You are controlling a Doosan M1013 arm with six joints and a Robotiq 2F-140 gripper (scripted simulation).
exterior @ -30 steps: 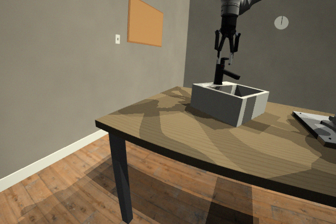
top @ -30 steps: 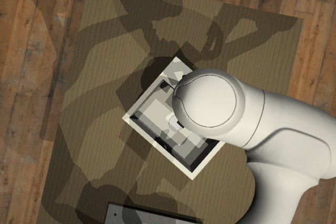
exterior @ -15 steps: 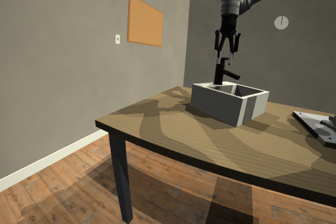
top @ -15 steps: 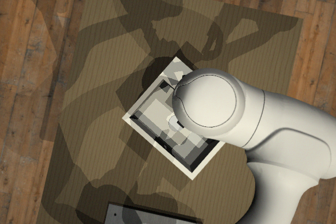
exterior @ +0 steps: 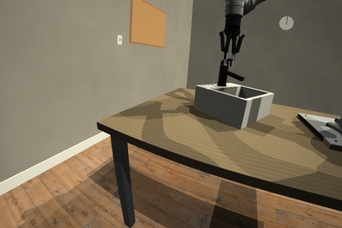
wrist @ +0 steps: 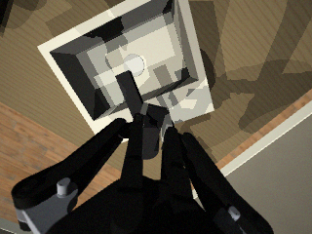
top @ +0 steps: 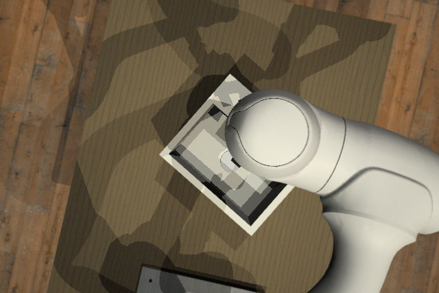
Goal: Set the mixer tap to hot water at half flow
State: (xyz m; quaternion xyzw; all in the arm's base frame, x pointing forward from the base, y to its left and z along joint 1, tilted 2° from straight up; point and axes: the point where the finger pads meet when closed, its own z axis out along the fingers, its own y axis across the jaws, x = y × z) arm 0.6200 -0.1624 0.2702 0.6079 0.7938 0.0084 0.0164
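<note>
Right now my hand is 2 cm to the left of the lever. Round my hand: black mixer tap (4 cm to the right, 5 cm below); white sink (8 cm behind, 2 cm to the left, 24 cm below).
</note>
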